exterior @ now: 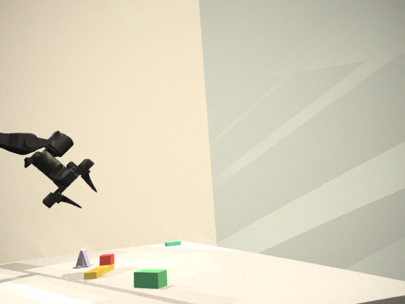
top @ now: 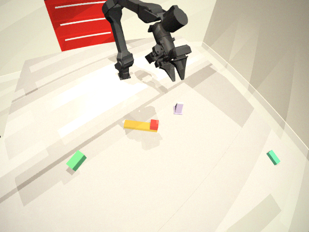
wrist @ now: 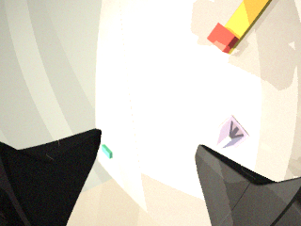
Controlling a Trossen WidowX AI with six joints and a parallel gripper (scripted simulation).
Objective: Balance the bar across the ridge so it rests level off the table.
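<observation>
My gripper tip is now 190 mm above the bar, 110 mm to the left of it and 30 mm short of it. From my gripper tip the other things lie so: green block: 420 mm to the right, 200 mm below, 80 mm ahead.
</observation>
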